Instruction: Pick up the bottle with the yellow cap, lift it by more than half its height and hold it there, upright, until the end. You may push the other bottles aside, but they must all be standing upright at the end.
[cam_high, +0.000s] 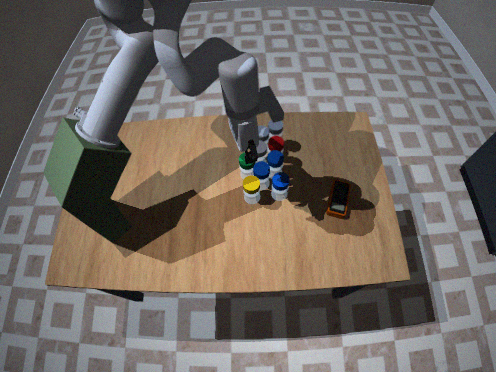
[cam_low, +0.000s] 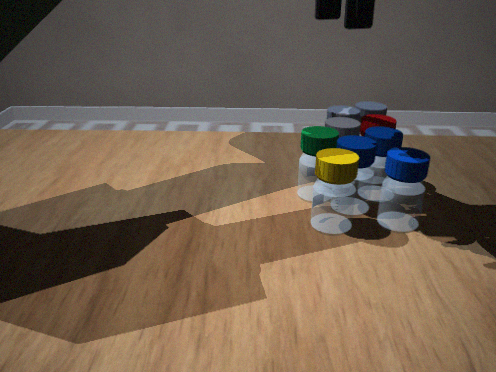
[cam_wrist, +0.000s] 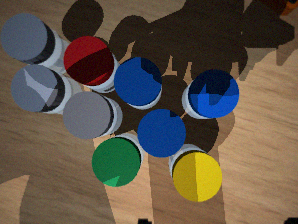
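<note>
Right now the yellow-capped bottle is 1 cm ahead of my hand, 1 cm to the right of it and 23 cm below it. From my hand the other things lie so: red-capped bottle 3 cm ahead, 17 cm to the left, 23 cm below; multimeter 29 cm ahead, 9 cm to the left, 26 cm below; green-capped bottle 4 cm behind, 7 cm to the left, 23 cm below.
</note>
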